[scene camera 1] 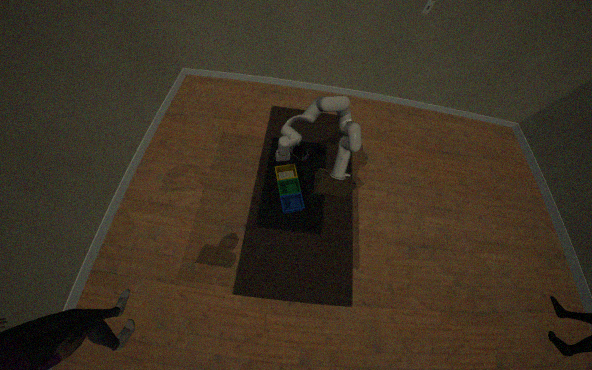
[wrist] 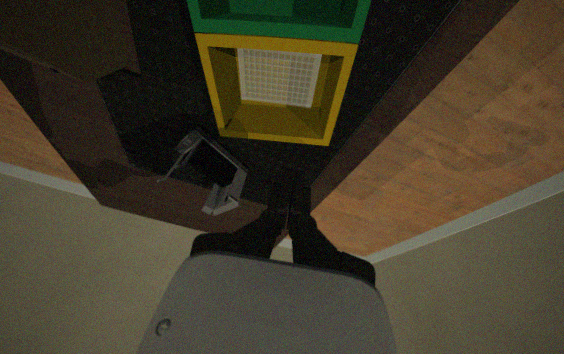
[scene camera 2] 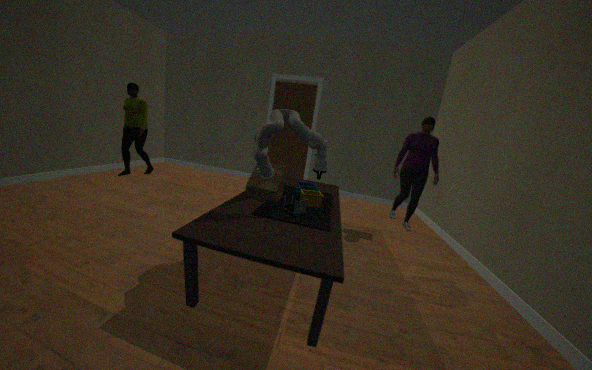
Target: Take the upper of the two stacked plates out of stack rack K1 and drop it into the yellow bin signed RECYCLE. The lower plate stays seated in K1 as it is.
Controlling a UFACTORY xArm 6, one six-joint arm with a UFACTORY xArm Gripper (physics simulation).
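Where they show: gripper, fingertip midpoint: (scene camera 1: 282,163) (wrist: 292,181) (scene camera 2: 318,179); arm's base, origin of the base link: (scene camera 1: 337,176) (scene camera 2: 267,173).
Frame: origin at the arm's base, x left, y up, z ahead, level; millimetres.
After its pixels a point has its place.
A pale gridded plate (scene camera 1: 287,175) {x -54, y -166, z 384 mm} (wrist: 280,77) {x -47, y -170, z 397 mm} lies inside the yellow bin (scene camera 1: 285,165) {x -106, y -86, z 407 mm} (scene camera 2: 312,200) {x -105, y -131, z 413 mm} (wrist: 275,139) {x -106, y -85, z 415 mm}, at the end of the bin row. No sign is readable. The grey frame of a rack (scene camera 2: 300,206) {x -344, y -110, z 341 mm} (wrist: 240,182) {x -284, y -124, z 372 mm}, apparently K1, stands beside the yellow bin. Its opening looks dark in the wrist view, and I cannot make out the lower plate or the rack's label. My gripper (scene camera 2: 319,175) {x -57, y 35, z 432 mm} (wrist: 292,181) {x -57, y 35, z 432 mm} is shut with nothing between its fingers. It hangs above the table, off the bin's near side in the wrist view; its fingertips are hidden in scene camera 1.
A green bin (scene camera 1: 289,187) {x 50, y -179, z 360 mm} (wrist: 277,30) {x 21, y -85, z 382 mm} adjoins the yellow one, followed by a blue bin (scene camera 1: 293,203) {x 187, y -179, z 319 mm} (scene camera 2: 307,186) {x 129, y -85, z 347 mm}. The arm stands on a brown block (scene camera 1: 335,187) {x 81, y -27, z 10 mm} (scene camera 2: 260,186) {x -95, y -96, z -22 mm} beside the black mat (scene camera 1: 310,222) {x 332, y -184, z 175 mm} on the table (scene camera 1: 300,270) {x 687, y -198, z 238 mm} (scene camera 2: 260,245) {x -755, y -197, z 200 mm}. Two people (scene camera 2: 134,112) (scene camera 2: 421,152) are away from the table.
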